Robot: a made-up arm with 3 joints. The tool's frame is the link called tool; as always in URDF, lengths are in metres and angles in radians. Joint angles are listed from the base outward. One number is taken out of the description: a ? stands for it. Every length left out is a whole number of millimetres.
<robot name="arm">
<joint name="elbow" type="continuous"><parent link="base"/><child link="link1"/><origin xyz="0.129 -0.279 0.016" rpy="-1.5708 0 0"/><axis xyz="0 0 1"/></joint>
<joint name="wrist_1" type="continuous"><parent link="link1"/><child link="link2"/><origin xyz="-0.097 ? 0" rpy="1.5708 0 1.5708"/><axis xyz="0 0 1"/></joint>
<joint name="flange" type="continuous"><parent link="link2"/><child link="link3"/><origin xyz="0.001 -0.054 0" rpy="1.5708 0 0"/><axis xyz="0 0 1"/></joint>
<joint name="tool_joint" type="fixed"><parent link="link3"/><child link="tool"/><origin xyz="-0.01 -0.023 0" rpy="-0.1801 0.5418 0.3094"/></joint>
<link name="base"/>
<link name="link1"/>
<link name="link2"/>
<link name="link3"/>
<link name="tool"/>
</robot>
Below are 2 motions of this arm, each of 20 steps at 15 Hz.
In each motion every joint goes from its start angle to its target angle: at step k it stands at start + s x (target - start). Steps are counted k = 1, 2, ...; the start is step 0. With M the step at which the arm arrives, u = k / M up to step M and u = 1 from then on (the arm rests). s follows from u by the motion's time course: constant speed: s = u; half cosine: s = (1 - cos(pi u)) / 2; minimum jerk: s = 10 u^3 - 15 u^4 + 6 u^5.
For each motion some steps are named. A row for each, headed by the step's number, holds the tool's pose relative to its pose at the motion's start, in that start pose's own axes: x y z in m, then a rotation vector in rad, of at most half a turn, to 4 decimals.
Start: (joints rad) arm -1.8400 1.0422 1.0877
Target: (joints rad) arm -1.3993 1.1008 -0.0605
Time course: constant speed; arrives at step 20
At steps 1, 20:
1: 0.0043 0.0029 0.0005 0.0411 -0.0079 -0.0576
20: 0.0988 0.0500 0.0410 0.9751 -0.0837 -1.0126

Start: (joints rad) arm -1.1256 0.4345 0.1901
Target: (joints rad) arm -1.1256 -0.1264 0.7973
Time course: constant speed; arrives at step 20
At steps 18, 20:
18: -0.0088 0.0085 -0.0066 -0.5814 -0.4091 0.2042
20: -0.0097 0.0099 -0.0073 -0.6558 -0.4419 0.2195

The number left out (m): -0.279
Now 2 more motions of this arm.
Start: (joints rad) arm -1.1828 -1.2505 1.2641
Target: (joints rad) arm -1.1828 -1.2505 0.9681
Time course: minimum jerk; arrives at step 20
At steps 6, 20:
6: -0.0008 0.0009 -0.0003 0.0249 0.0074 -0.0407
20: -0.0041 0.0060 -0.0014 0.1526 0.0454 -0.2495

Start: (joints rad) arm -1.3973 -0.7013 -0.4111
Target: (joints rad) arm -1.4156 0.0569 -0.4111
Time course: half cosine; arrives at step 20
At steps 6, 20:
6: 0.0068 -0.0014 0.0060 -0.0133 0.1540 0.0235
20: 0.0397 -0.0043 0.0185 -0.0701 0.7465 0.1141

